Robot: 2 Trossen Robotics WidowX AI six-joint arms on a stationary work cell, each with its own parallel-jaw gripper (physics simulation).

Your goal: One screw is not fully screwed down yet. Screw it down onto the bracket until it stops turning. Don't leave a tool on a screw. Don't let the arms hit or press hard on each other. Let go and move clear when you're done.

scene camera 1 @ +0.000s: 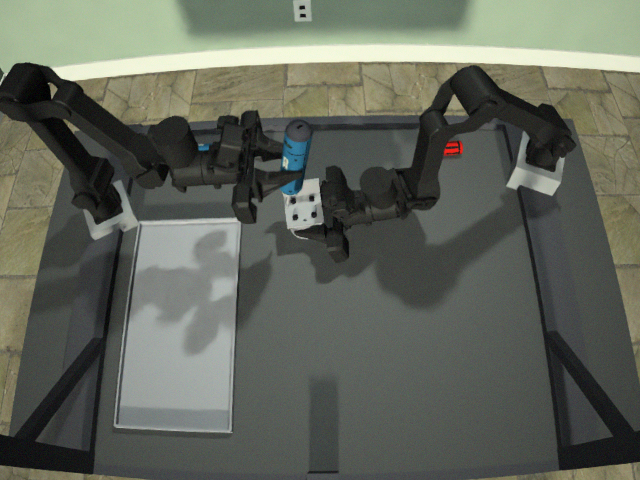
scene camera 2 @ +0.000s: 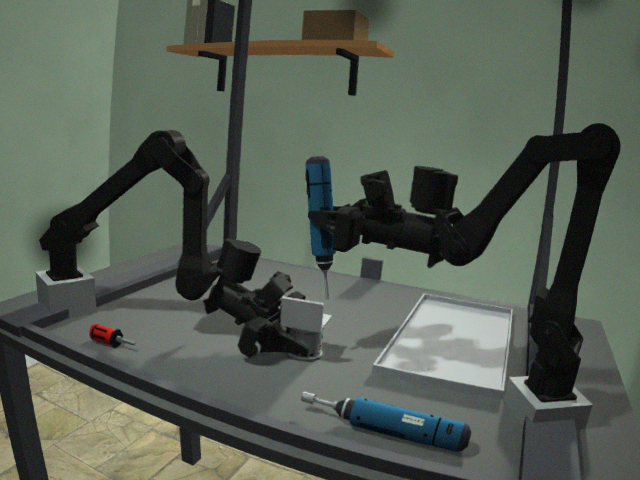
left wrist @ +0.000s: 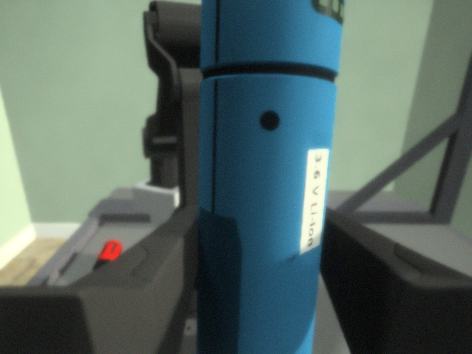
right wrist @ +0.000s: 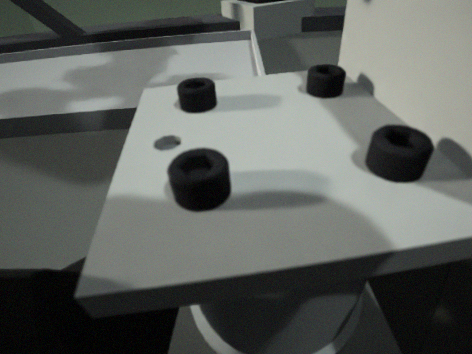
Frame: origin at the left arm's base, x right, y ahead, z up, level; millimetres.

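Seen in the pictures: left gripper, fingertip midpoint: (scene camera 1: 302, 162) (scene camera 2: 314, 211) (left wrist: 255, 216); right gripper, fingertip midpoint: (scene camera 1: 295, 220) (scene camera 2: 315, 345); left arm's base at its link origin: (scene camera 1: 105, 206) (scene camera 2: 549, 390); right arm's base at its link origin: (scene camera 1: 541, 156) (scene camera 2: 64, 274) (left wrist: 166, 182).
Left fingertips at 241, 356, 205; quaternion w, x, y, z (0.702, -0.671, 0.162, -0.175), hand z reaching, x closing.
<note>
Pixels of each thing's middle, then the offset from my left fingertips to it, as dx, dy, dz.
- upright blue electric screwdriver at the middle of its body: (left wrist: 253, 305) (scene camera 1: 292, 171) (scene camera 2: 321, 229) -9, -14, -26
- white bracket at the middle of its body: (right wrist: 279, 48) (scene camera 2: 307, 309) (scene camera 1: 303, 203) -21, +1, -163
- far-left screw at the middle of its body: (right wrist: 200, 114) -11, -21, -184
- far-right screw at the middle of its body: (right wrist: 322, 100) -44, -9, -184
- near-left screw at the middle of its body: (right wrist: 205, 203) +1, +12, -184
- near-right screw at the middle of its body: (right wrist: 389, 177) -32, +24, -184
- second blue driver with a socket tip, body centre: (scene camera 2: 383, 418) (scene camera 1: 217, 152) -262, -92, -227
- red screwdriver at the middle of its body: (left wrist: 105, 264) (scene camera 2: 113, 337) (scene camera 1: 440, 149) -43, +339, -232
- white tray at the middle of its body: (right wrist: 63, 77) (scene camera 1: 179, 319) (scene camera 2: 455, 336) +47, -300, -239
My left gripper (scene camera 1: 291, 164) (scene camera 2: 323, 219) (left wrist: 255, 216) is shut on an upright blue electric screwdriver (scene camera 1: 296, 153) (scene camera 2: 319, 191) (left wrist: 265, 165). In scene camera 2 its thin bit (scene camera 2: 326, 284) points down above the white bracket (scene camera 1: 302, 207) (scene camera 2: 302, 314) (right wrist: 270, 135). In the right wrist view the bit does not show, and all four screw heads rest low on the plate: far-left screw (right wrist: 197, 95), far-right screw (right wrist: 326, 81), near-left screw (right wrist: 200, 179), near-right screw (right wrist: 400, 153). My right gripper (scene camera 2: 306, 348) is shut on the bracket's round base, below the plate; its far finger is hidden in scene camera 2.
A second blue driver with a socket tip (scene camera 2: 398, 421) (scene camera 1: 203, 147) lies on the table near the left arm's base. A red screwdriver (scene camera 1: 452, 148) (scene camera 2: 104, 334) (left wrist: 111, 250) lies near the right arm. A white tray (scene camera 1: 235, 310) (scene camera 2: 439, 381) lies on the left arm's side.
</note>
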